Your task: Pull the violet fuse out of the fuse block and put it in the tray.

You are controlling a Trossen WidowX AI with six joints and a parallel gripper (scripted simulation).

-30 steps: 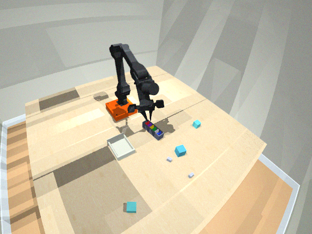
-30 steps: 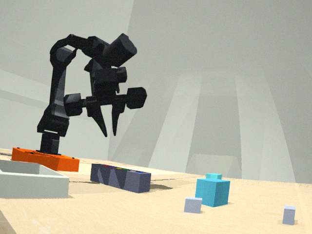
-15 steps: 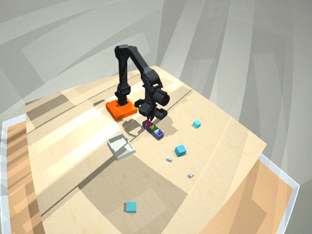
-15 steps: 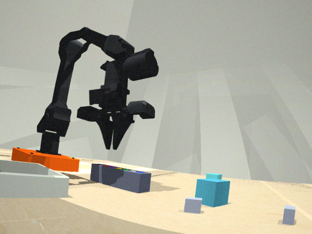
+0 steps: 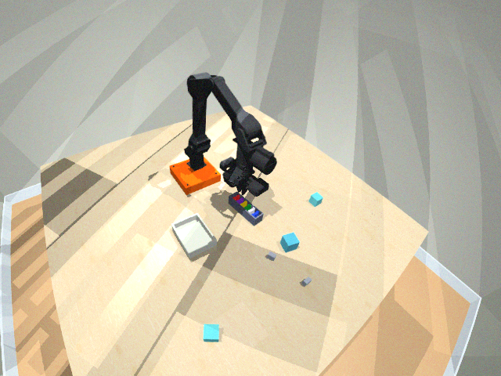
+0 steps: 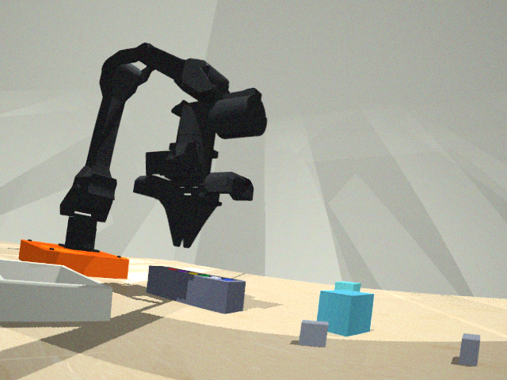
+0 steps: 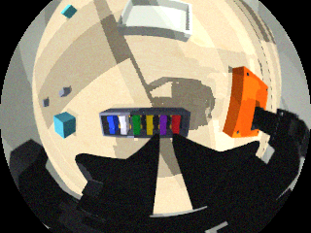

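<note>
Right now my gripper tip is 50 mm above the violet fuse. Round my gripper tip: white tray (210 mm to the right, 70 mm below, 10 mm ahead).
</note>
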